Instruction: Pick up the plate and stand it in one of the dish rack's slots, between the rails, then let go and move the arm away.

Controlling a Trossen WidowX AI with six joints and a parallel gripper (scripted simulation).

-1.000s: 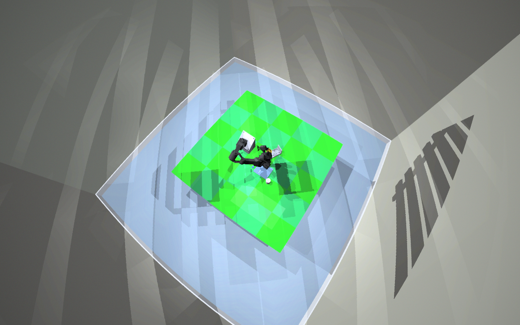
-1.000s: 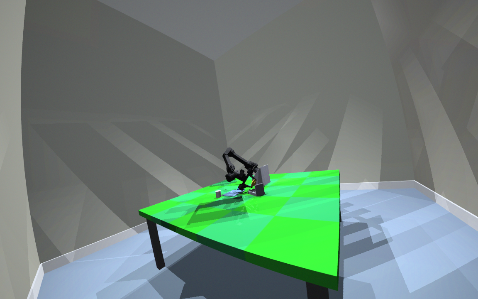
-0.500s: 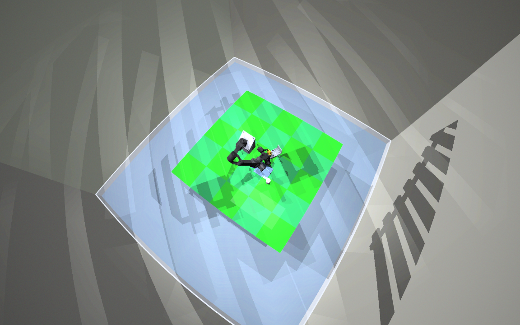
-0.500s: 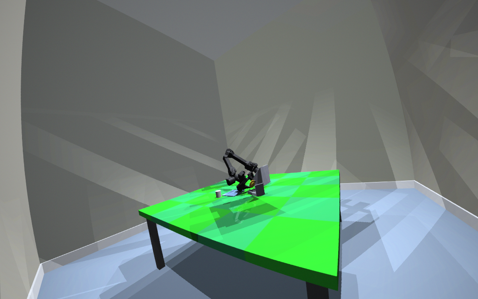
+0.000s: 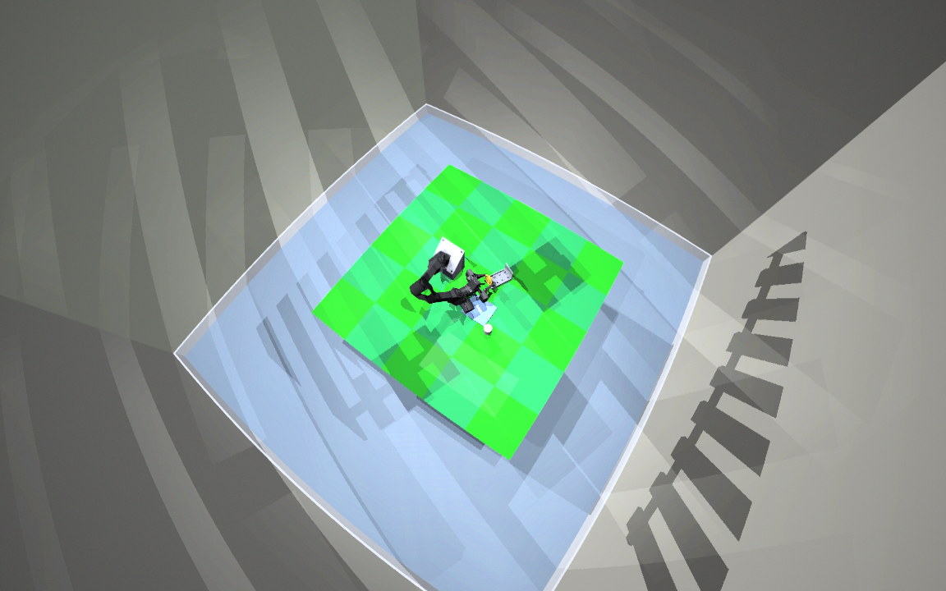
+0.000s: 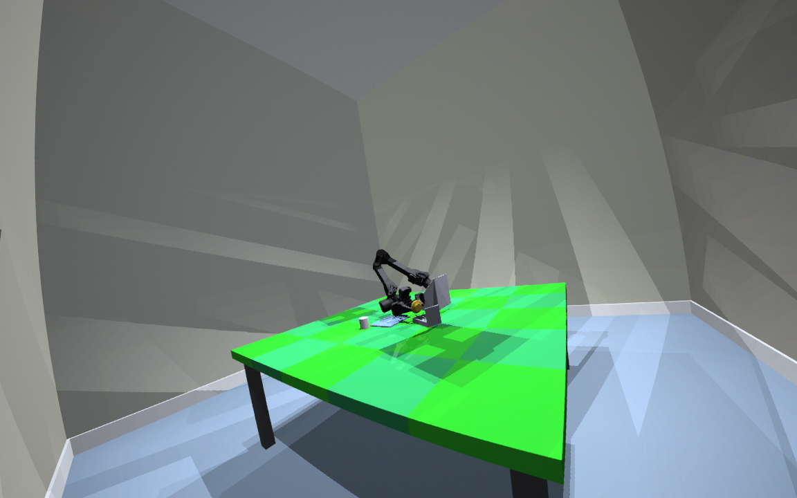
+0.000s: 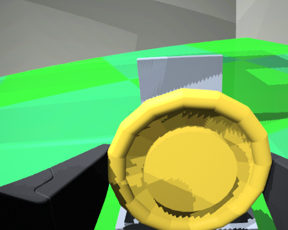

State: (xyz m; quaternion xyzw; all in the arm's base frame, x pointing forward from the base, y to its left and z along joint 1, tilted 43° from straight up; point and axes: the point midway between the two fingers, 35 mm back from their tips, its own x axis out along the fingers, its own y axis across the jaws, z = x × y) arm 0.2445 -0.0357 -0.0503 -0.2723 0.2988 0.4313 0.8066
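Now: the grey dish rack 5 cm to the left of my gripper tip, 4 cm below it and 3 cm ahead of it. The rest, counted from my gripper tip: blue mat (16 cm to the right, 6 cm below, 3 cm ahead); yellow plate (1 cm to the right); white cup (24 cm to the right, 12 cm ahead, 4 cm below).
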